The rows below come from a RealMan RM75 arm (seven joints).
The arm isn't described. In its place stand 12 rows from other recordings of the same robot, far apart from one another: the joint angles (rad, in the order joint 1, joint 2, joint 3, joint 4, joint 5, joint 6, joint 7), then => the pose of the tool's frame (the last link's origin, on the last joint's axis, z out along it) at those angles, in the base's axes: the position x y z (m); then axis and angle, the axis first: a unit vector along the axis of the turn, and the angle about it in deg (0 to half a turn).
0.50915, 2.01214, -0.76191, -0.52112, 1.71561, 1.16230, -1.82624 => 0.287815, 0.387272, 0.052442, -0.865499, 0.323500, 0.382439, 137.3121
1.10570, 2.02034, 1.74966, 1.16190, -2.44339, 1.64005, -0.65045 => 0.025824, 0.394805, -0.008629, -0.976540, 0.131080, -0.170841, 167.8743
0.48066, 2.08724, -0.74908, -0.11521, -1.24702, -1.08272, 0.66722 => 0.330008, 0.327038, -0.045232, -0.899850, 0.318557, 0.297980, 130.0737
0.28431, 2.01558, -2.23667, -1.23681, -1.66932, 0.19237, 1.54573 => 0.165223, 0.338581, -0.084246, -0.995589, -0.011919, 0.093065, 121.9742
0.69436, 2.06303, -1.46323, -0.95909, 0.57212, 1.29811, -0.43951 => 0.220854, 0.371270, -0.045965, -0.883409, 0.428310, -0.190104, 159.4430
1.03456, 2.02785, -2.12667, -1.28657, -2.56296, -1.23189, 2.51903 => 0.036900, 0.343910, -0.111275, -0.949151, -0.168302, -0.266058, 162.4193
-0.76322, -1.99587, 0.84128, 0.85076, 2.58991, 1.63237, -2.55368 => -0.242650, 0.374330, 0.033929, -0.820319, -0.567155, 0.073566, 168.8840
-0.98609, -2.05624, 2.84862, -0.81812, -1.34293, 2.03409, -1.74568 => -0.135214, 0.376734, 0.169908, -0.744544, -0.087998, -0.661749, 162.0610
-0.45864, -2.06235, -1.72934, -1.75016, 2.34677, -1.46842, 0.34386 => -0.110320, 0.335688, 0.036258, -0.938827, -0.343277, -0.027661, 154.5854
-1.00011, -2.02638, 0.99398, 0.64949, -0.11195, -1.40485, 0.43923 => -0.228780, 0.417394, 0.010645, -0.820172, -0.493987, 0.288607, 153.1997
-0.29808, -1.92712, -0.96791, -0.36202, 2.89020, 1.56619, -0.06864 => -0.277084, 0.283062, 0.018399, -0.882107, 0.056320, -0.467671, 120.0079
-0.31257, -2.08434, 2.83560, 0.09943, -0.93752, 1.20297, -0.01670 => -0.348429, 0.254416, -0.068236, -0.962338, -0.161605, -0.218609, 120.6409
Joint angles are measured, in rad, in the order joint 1, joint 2, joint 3, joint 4, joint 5, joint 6, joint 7. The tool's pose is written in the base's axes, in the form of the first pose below.
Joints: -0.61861 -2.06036 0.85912 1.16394 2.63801 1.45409 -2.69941
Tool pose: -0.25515, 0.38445, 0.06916, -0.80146, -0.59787, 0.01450, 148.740
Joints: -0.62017 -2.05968 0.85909 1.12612 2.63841 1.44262 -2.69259
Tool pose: -0.26057, 0.38315, 0.06290, -0.79739, -0.60316, 0.01896, 149.721
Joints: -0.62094 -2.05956 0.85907 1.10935 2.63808 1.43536 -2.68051
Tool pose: -0.26285, 0.38278, 0.06015, -0.79843, -0.60171, 0.02140, 150.078
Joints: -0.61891 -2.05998 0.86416 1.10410 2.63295 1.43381 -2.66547
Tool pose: -0.26324, 0.38205, 0.05814, -0.80258, -0.59608, 0.02353, 150.471
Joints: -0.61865 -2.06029 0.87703 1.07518 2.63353 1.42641 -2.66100
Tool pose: -0.26669, 0.37993, 0.05113, -0.80128, -0.59744, 0.03190, 151.520
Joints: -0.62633 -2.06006 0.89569 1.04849 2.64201 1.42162 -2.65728
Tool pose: -0.26748, 0.37930, 0.04425, -0.80324, -0.59393, 0.04533, 152.443
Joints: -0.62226 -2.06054 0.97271 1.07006 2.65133 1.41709 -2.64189
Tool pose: -0.26107, 0.37944, 0.03820, -0.82448, -0.56091, 0.07493, 152.309
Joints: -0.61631 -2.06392 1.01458 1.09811 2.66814 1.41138 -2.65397
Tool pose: -0.25718, 0.37994, 0.03693, -0.83181, -0.54777, 0.08971, 151.254
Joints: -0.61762 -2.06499 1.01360 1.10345 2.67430 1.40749 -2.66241
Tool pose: -0.25647, 0.38114, 0.03806, -0.83084, -0.54937, 0.08887, 150.674
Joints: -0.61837 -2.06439 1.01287 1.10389 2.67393 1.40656 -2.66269
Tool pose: -0.25622, 0.38160, 0.03853, -0.83101, -0.54922, 0.08813, 150.571
